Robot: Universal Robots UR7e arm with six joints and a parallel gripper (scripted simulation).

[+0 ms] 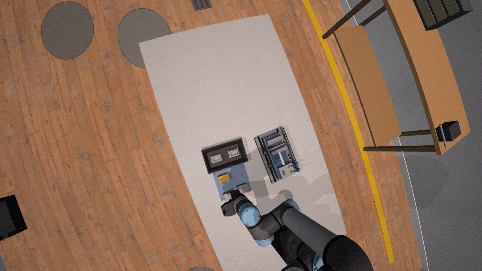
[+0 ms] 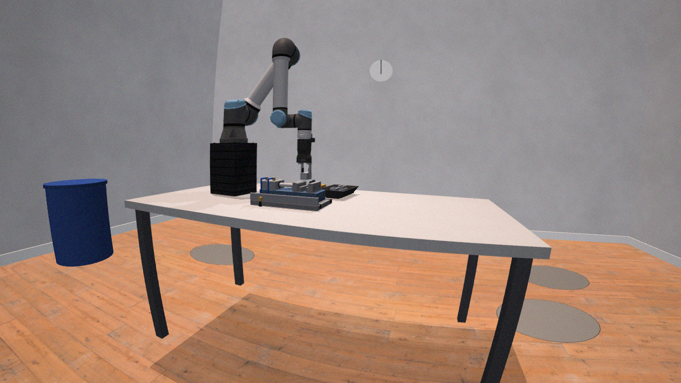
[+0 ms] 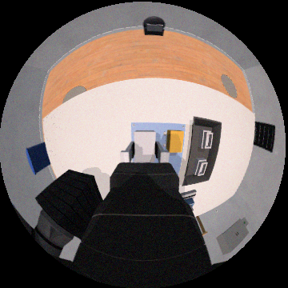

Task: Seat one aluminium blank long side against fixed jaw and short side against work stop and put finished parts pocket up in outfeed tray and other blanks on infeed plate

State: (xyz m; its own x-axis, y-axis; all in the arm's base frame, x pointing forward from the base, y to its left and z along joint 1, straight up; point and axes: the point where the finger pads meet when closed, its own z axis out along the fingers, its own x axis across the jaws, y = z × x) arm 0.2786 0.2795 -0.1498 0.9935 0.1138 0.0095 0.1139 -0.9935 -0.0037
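My gripper is now 15 cm short of the vise, 33 cm to the left of it and 7 cm above it. Also, from my hand: brass blank: 9 cm ahead, 1 cm to the left, 9 cm below.
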